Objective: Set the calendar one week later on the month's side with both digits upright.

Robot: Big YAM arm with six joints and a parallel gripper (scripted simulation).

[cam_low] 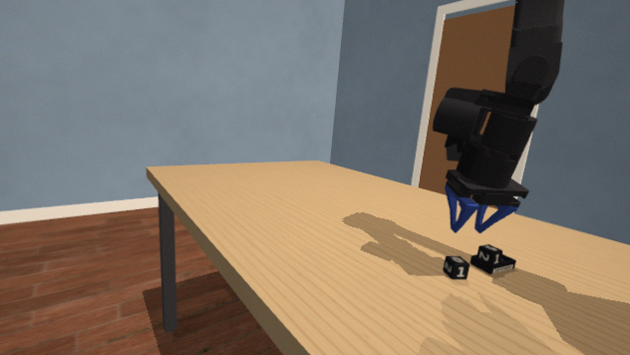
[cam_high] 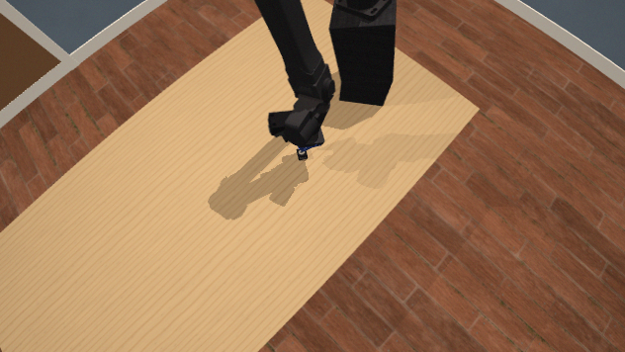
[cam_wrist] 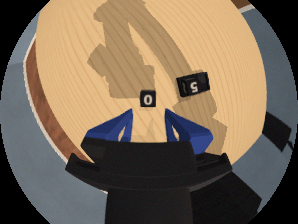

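Now: the black date cube 10 mm ahead of my hand and 80 mm below it. Round my hand: black tray 30 mm behind, 100 mm to the right, 80 mm below; then black cube 20 mm behind, 90 mm to the right, 70 mm below.
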